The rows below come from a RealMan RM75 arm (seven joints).
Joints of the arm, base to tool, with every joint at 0 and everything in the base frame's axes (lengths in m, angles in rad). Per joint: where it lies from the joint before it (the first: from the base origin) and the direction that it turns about. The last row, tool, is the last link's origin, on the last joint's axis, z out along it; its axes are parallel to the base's.
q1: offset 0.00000 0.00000 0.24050 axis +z
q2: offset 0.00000 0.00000 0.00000 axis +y
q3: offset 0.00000 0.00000 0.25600 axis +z
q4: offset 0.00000 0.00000 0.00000 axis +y
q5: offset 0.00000 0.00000 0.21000 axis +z
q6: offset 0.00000 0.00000 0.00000 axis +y
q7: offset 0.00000 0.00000 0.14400 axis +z
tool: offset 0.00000 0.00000 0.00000
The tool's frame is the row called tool.
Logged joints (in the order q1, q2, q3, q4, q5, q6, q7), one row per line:
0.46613, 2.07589, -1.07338, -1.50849, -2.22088, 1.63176, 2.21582
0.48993, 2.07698, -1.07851, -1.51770, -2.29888, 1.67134, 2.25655
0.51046, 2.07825, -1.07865, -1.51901, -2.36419, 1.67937, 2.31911
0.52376, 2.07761, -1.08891, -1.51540, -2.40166, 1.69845, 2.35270
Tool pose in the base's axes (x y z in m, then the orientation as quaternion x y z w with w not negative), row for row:
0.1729, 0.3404, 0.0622, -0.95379, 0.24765, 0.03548, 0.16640
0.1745, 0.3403, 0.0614, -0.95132, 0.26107, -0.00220, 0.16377
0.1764, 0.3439, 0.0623, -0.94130, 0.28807, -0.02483, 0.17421
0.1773, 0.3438, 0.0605, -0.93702, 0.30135, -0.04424, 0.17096
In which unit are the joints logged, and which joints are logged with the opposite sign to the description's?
The joints are logged in radians. Opposite sign: q6.
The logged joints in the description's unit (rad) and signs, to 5 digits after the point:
0.46613, 2.07589, -1.07338, -1.50849, -2.22088, -1.63176, 2.21582
0.48993, 2.07698, -1.07851, -1.51770, -2.29888, -1.67134, 2.25655
0.51046, 2.07825, -1.07865, -1.51901, -2.36419, -1.67937, 2.31911
0.52376, 2.07761, -1.08891, -1.51540, -2.40166, -1.69845, 2.35270

